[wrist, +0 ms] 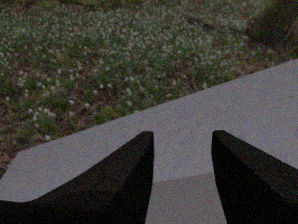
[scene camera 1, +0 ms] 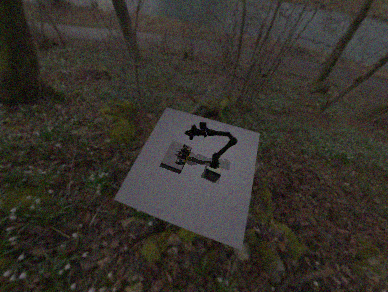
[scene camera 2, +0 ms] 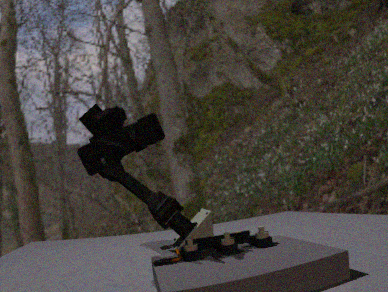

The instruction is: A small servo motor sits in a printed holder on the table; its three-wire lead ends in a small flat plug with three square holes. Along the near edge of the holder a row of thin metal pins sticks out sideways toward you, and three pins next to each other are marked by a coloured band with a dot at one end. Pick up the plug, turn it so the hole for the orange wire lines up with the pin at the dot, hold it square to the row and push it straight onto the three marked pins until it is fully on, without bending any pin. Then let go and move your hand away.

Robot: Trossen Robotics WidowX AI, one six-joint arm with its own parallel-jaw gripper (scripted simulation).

Path:
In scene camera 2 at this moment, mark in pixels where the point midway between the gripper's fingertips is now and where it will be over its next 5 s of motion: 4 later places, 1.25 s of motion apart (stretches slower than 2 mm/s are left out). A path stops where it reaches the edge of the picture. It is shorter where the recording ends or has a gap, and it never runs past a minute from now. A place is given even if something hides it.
My gripper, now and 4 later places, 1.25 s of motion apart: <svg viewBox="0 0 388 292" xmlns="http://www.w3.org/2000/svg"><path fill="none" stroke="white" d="M129 145L160 209L165 244L165 248L212 215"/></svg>

